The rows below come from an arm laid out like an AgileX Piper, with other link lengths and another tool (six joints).
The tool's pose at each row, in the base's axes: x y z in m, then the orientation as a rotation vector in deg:
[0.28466 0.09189 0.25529 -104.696 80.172 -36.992]
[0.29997 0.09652 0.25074 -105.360 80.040 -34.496]
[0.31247 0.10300 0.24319 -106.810 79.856 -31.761]
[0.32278 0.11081 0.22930 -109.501 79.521 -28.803]
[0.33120 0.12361 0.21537 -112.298 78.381 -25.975]
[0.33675 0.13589 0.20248 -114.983 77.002 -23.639]
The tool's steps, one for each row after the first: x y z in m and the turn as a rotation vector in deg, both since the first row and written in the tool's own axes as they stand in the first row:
[0.00005 -0.00605 0.01549 -1.103 -1.642 0.401]
[-0.00234 -0.00832 0.03112 -2.832 -3.342 0.397]
[-0.00635 -0.00443 0.04926 -5.462 -5.043 -0.330]
[-0.01567 -0.00008 0.06723 -7.773 -7.009 -1.531]
[-0.02535 0.00520 0.08227 -9.777 -8.748 -2.944]

